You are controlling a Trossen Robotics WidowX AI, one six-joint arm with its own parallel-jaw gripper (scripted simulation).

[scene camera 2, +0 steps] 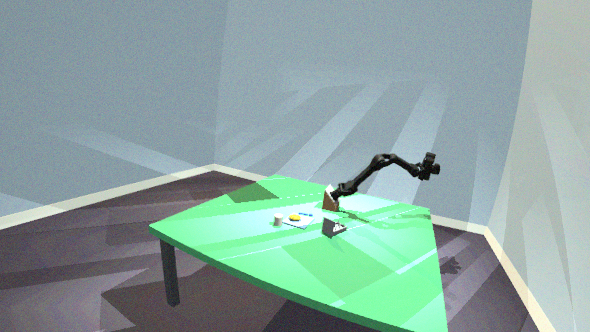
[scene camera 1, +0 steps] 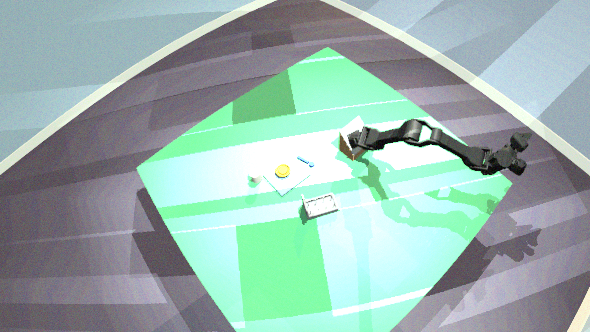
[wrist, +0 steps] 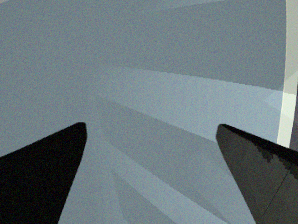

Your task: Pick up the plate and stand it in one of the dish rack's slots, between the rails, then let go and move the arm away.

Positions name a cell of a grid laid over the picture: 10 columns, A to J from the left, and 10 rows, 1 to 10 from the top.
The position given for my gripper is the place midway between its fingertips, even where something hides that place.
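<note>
There is a pale mat (scene camera 1: E6) that I can see. My gripper (wrist: F6) is open, and it holds nothing.
</note>
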